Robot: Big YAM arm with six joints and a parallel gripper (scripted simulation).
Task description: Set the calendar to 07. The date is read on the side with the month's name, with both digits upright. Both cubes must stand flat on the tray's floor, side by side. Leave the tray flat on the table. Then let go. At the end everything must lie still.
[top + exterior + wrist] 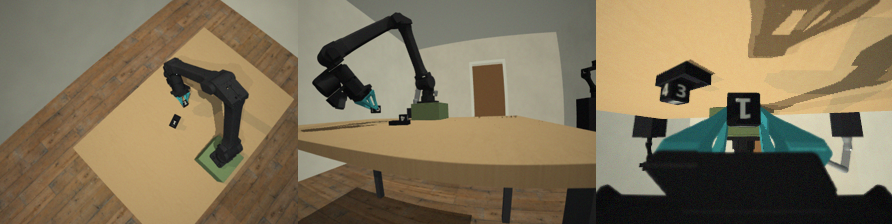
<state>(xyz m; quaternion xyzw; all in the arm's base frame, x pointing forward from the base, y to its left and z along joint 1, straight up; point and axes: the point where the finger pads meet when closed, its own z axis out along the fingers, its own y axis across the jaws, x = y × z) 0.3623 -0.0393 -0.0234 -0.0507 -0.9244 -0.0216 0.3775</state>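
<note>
Right now the black calendar tray is 100 mm to the left of my hand, 70 mm below it and 50 mm behind it. Also, from my hand: digit cube 10 mm below, 10 mm behind.
</note>
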